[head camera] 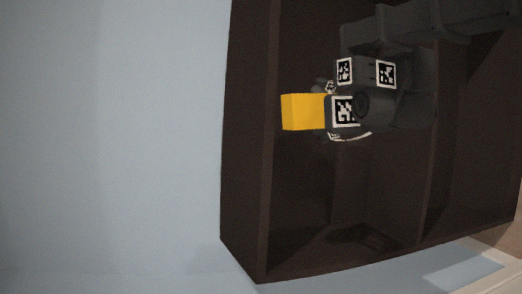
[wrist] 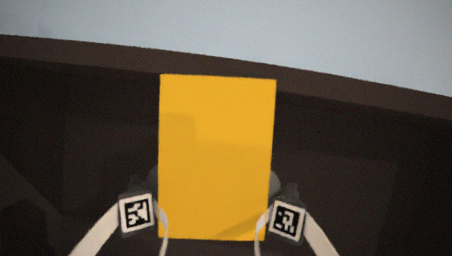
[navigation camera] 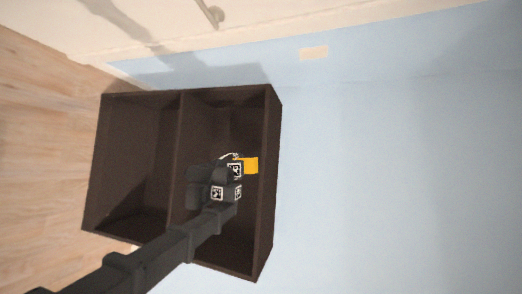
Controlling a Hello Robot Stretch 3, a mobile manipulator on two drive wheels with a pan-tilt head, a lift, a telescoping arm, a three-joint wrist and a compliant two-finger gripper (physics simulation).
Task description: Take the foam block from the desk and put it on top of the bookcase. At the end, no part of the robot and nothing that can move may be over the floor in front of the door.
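Places are measured from the robot's base along level axes (x ahead, y left, z up), in metres.
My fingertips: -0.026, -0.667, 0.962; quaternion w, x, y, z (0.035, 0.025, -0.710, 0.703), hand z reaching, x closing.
Observation:
For each thing: its top centre in the pictures, then the offset to it from my fingertips, as dx, dy, dz. "pt": a spot on its surface instead. Level surfaces: height alone.
- yellow foam block, middle of its top: (head camera: pixel 285 109) (navigation camera: pixel 256 166) +0.003, +0.031, +0.079
- dark brown bookcase, surface spot: (head camera: pixel 245 165) pt +0.111, -0.110, +0.098
- wooden floor, its level: dz -0.962
The yellow foam block (head camera: pixel 304 111) (navigation camera: pixel 251 165) (wrist: pixel 216 125) is held upright in my gripper (head camera: pixel 321 111) (navigation camera: pixel 244 166) (wrist: pixel 214 184), which is shut on its lower part from both sides. The dark brown bookcase (head camera: pixel 245 165) (navigation camera: pixel 271 150) (wrist: pixel 100 54) shows sideways in the head and navigation views, its top board nearest the blue wall area. The block and gripper show against the open upper compartment, with the block's far end close to the top board's front edge in the image. Whether they touch the bookcase cannot be told. The desk does not show.
My arm (head camera: pixel 450 20) (navigation camera: pixel 165 255) crosses in front of the bookcase. The pale door (navigation camera: pixel 165 15) with its handle (navigation camera: pixel 209 14) stands beside the bookcase, past a strip of blue wall (navigation camera: pixel 380 50). The wooden floor (navigation camera: pixel 40 150) shows at the bookcase's foot.

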